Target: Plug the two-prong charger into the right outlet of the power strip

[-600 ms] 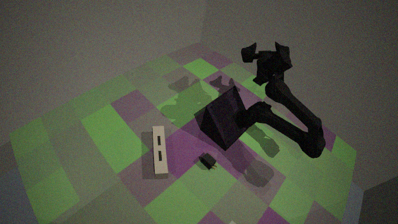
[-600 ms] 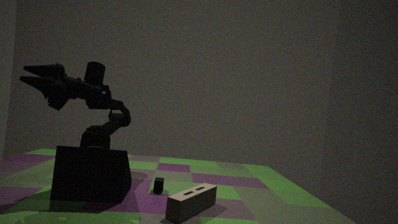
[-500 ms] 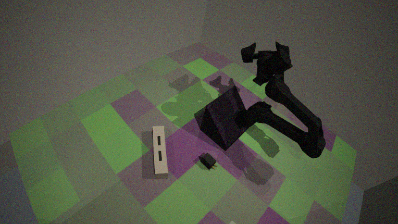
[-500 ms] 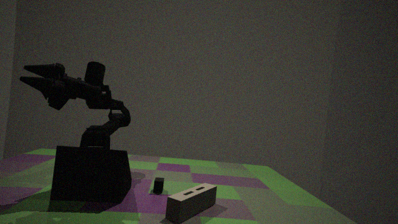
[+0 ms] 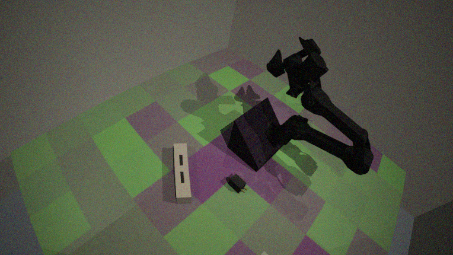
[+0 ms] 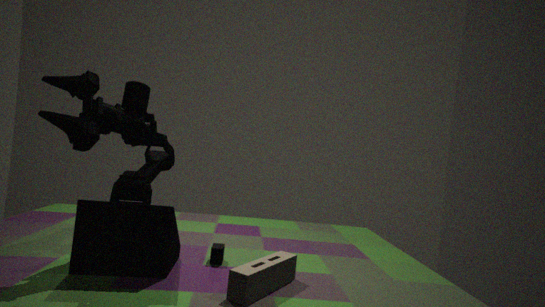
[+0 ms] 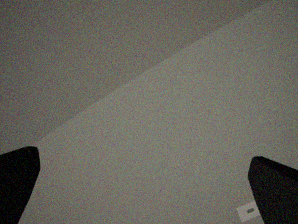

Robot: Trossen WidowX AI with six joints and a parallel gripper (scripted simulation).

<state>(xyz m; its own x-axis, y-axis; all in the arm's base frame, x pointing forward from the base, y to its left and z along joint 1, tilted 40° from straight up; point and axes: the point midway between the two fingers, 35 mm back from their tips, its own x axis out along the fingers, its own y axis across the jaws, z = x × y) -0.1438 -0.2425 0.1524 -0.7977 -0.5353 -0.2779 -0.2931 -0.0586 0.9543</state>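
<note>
My gripper tip is 380 mm short of the dark charger, 140 mm to the right of it and 340 mm above it.
</note>
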